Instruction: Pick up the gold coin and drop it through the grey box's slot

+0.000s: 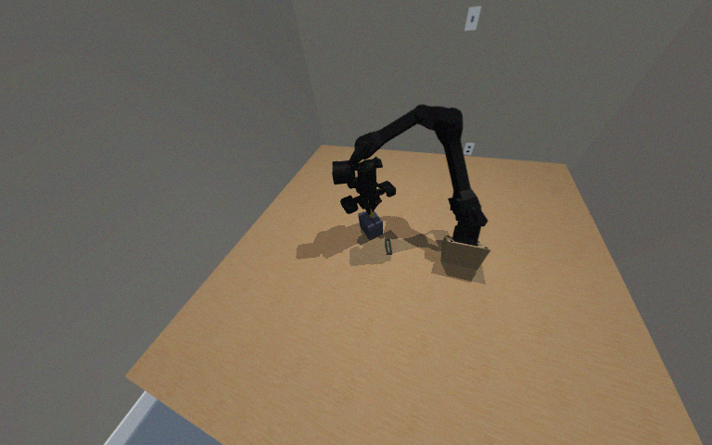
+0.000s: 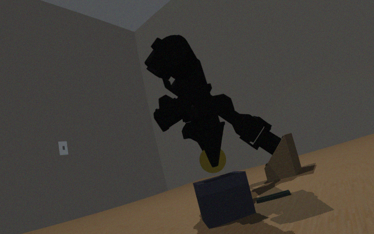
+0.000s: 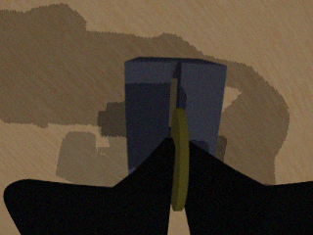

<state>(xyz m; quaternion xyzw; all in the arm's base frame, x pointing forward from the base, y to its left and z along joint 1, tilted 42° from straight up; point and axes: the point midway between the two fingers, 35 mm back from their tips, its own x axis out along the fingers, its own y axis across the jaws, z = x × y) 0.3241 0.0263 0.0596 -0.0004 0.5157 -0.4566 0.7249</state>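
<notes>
My gripper tip is 1 cm below the gold coin.
</notes>
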